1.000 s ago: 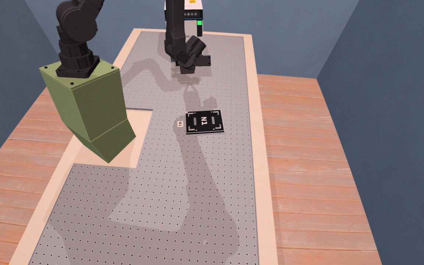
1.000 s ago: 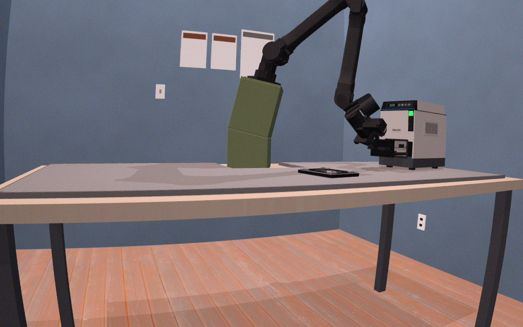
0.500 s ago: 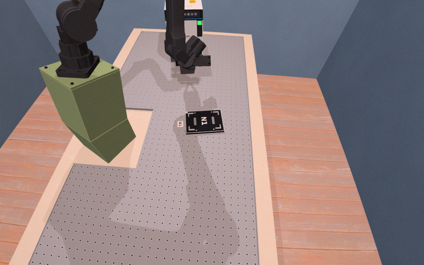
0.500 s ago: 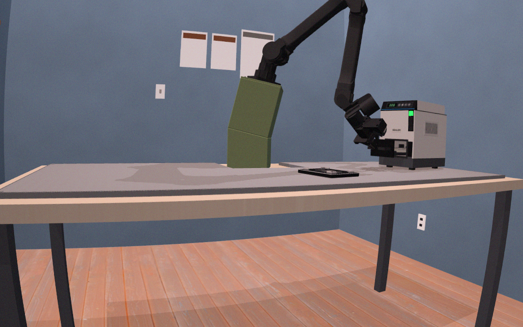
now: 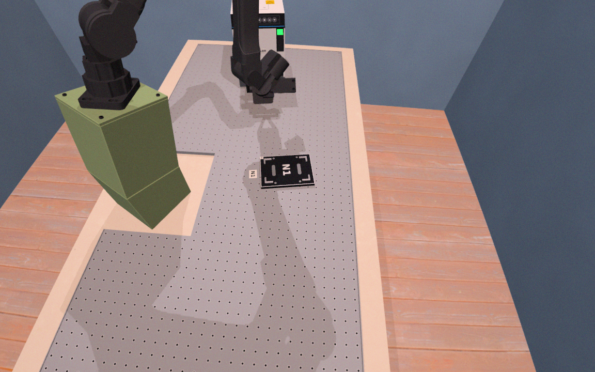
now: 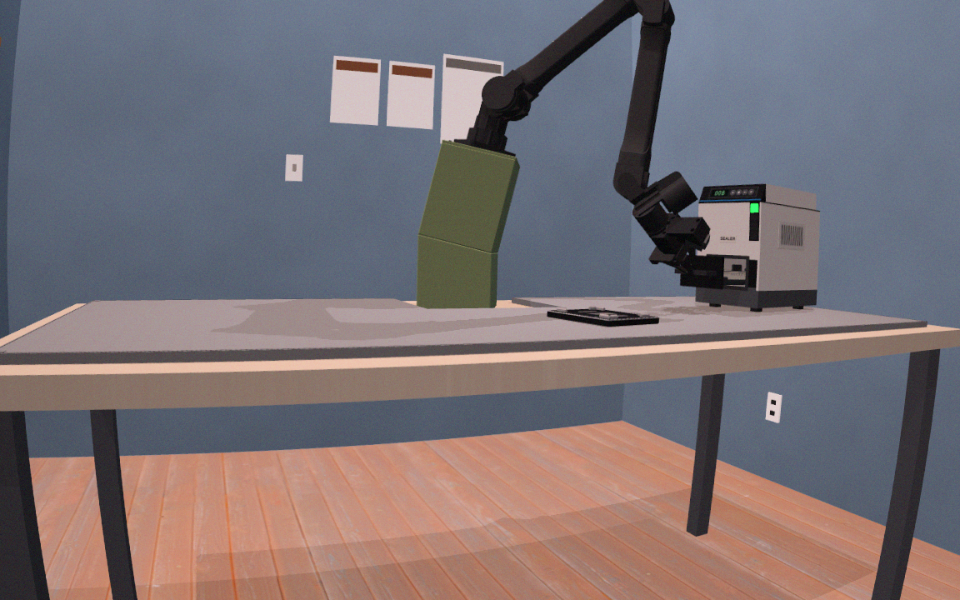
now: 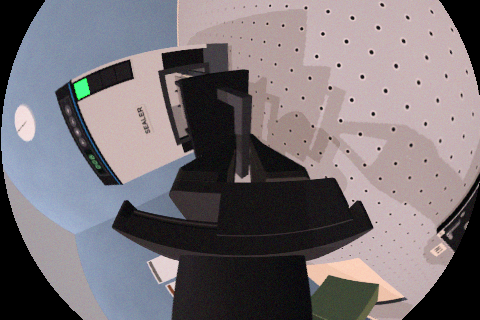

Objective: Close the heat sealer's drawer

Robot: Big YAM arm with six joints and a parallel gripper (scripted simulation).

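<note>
Right now the black drawer is 11 cm to the left of my hand and 1 cm below it. Also, from my hand: small white label (4 cm behind, 31 cm to the right, 9 cm below).
</note>
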